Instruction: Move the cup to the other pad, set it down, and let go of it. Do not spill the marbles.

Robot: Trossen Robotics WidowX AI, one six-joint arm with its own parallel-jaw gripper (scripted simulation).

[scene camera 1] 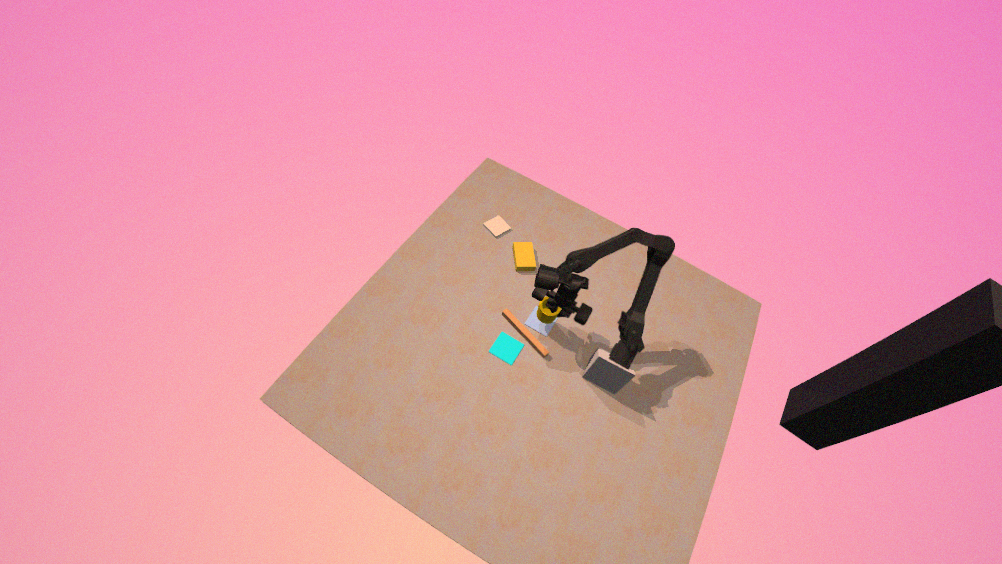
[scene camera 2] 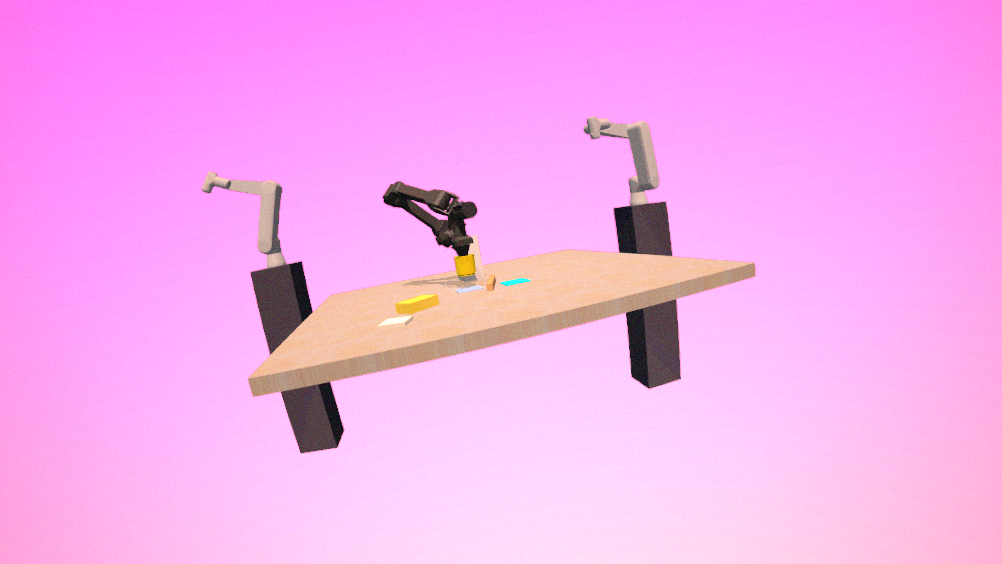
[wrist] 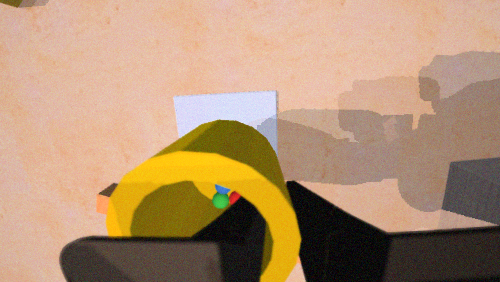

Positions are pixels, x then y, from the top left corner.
Labels:
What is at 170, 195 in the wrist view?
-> A yellow cup.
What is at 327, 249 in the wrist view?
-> My gripper.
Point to a lilac pad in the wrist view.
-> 258, 109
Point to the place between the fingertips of my gripper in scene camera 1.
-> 555, 315

